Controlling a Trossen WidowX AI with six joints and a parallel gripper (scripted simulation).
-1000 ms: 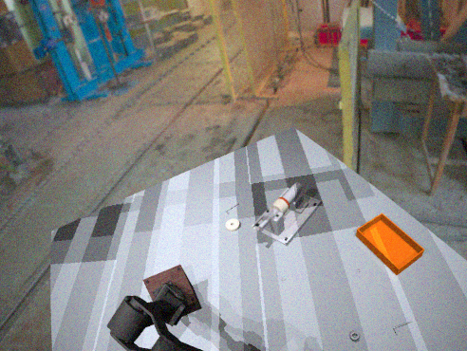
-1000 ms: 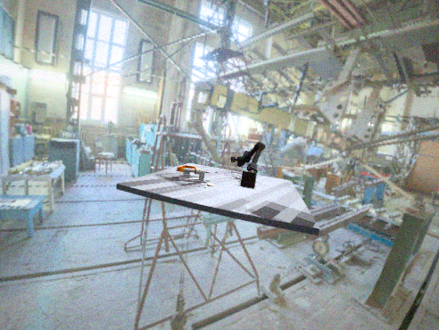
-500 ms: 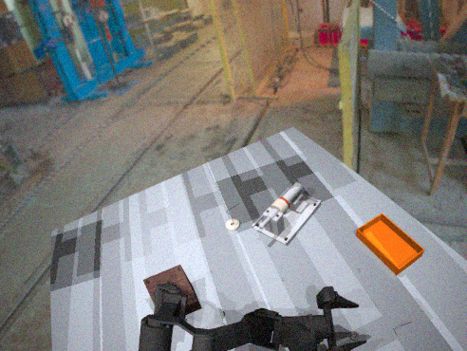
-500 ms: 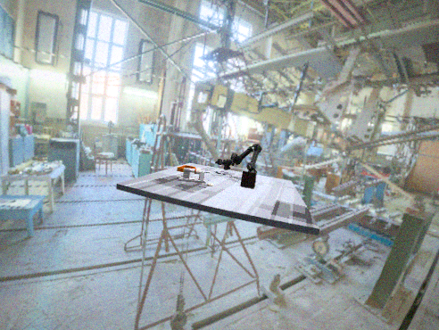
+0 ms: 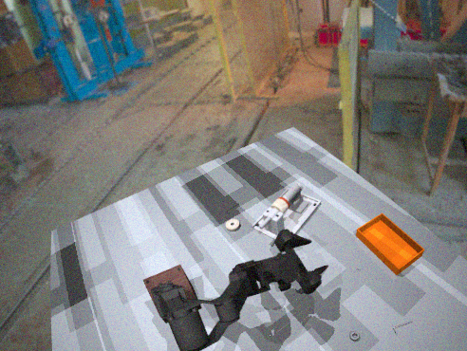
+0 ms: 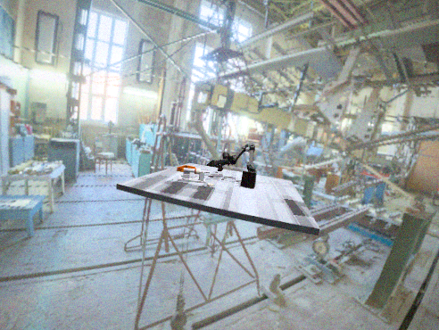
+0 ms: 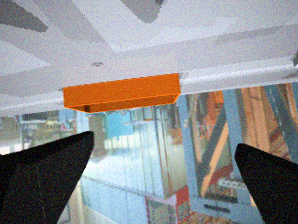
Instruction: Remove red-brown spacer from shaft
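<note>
The red-brown spacer ring is 7 cm ahead of my gripper tip, 25 cm to the left of it and 2 cm below it. Round my gripper tip: orange tray 24 cm ahead, 9 cm to the right, 9 cm below.
</note>
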